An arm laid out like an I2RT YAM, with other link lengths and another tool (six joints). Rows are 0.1 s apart.
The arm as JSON. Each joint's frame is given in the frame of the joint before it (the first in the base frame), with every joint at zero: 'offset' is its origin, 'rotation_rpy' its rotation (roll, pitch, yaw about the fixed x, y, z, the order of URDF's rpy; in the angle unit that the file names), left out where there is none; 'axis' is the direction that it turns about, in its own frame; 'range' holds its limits. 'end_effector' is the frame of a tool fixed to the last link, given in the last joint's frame.
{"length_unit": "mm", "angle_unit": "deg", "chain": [
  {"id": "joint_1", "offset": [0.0, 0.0, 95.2], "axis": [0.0, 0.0, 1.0], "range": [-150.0, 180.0]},
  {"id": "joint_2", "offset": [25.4, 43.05, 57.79], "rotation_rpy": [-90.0, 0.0, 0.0], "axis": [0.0, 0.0, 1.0], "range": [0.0, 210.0]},
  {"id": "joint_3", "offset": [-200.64, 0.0, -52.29], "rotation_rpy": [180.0, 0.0, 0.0], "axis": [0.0, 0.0, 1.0], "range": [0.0, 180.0]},
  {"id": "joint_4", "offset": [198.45, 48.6, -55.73], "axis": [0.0, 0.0, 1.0], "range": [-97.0, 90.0]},
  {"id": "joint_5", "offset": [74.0, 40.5, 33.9], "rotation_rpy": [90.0, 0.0, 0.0], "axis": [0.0, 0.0, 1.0], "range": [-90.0, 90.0]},
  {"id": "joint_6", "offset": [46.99, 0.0, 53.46], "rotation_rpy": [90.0, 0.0, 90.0], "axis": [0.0, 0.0, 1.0], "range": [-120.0, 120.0]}
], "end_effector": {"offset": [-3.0, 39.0, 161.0], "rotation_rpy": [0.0, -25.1, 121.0]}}
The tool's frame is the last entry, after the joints.
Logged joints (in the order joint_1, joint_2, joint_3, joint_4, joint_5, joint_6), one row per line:
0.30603, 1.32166, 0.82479, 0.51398, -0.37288, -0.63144
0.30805, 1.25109, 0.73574, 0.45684, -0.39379, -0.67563
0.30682, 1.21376, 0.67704, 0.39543, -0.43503, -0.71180
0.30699, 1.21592, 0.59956, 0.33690, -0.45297, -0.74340
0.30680, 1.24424, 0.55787, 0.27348, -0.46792, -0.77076
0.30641, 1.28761, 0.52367, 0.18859, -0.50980, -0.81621
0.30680, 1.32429, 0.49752, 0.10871, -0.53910, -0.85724
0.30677, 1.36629, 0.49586, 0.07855, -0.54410, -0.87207
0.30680, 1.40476, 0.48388, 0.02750, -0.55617, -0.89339
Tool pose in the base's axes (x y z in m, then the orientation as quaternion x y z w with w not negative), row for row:
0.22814, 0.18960, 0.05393, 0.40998, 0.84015, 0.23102, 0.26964
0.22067, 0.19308, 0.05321, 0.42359, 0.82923, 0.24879, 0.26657
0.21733, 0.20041, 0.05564, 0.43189, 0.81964, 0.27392, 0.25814
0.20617, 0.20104, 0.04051, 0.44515, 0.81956, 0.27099, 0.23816
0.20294, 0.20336, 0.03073, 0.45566, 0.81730, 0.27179, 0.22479
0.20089, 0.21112, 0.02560, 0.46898, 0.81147, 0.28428, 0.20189
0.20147, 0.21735, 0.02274, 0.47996, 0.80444, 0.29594, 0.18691
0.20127, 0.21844, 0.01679, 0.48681, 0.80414, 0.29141, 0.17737
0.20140, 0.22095, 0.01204, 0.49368, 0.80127, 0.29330, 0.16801
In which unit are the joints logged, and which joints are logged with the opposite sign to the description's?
The joints are logged in radians. Opposite sign: joint_4, joint_6.
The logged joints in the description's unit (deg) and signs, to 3 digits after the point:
17.534, 75.726, 47.257, -29.449, -21.364, 36.179
17.650, 71.682, 42.155, -26.175, -22.563, 38.711
17.579, 69.543, 38.792, -22.656, -24.925, 40.783
17.589, 69.667, 34.352, -19.303, -25.953, 42.594
17.578, 71.290, 31.964, -15.669, -26.810, 44.161
17.556, 73.775, 30.004, -10.805, -29.209, 46.765
17.578, 75.876, 28.506, -6.229, -30.888, 49.116
17.577, 78.283, 28.411, -4.501, -31.175, 49.966
17.578, 80.487, 27.724, -1.576, -31.866, 51.187

